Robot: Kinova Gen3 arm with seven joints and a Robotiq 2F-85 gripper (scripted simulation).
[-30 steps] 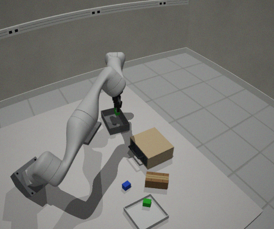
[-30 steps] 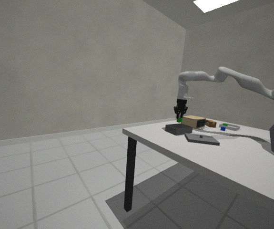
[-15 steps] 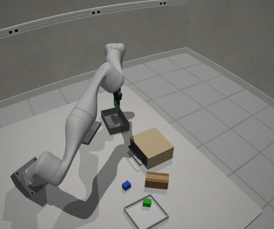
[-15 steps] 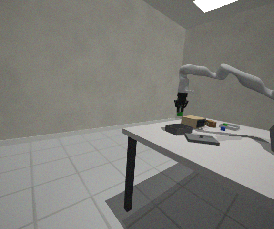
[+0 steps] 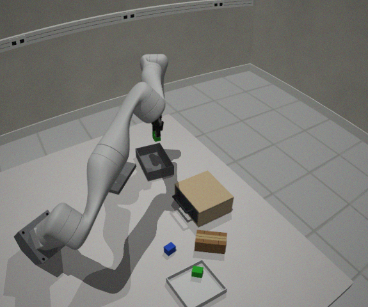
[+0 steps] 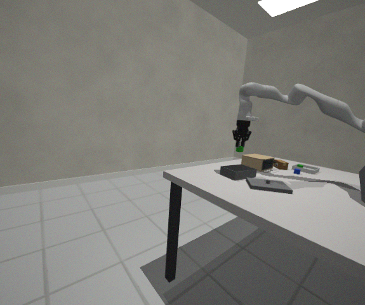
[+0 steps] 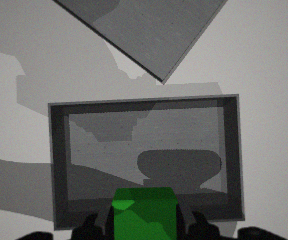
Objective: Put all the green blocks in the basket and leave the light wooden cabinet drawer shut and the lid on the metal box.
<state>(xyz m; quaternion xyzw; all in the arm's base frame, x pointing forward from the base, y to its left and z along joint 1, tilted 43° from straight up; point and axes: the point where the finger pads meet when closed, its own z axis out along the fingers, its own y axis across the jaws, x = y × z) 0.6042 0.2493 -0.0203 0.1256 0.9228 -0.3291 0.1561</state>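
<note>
Now: the grey basket 30 cm behind my hand, 58 cm to the right of it and 17 cm below it. Also, from my hand: blue block 26 cm behind, 40 cm to the right, 17 cm below; then light wooden cabinet 3 cm behind, 31 cm to the right, 15 cm below; then knobbed lid 20 cm behind, 6 cm to the left, 17 cm below.
</note>
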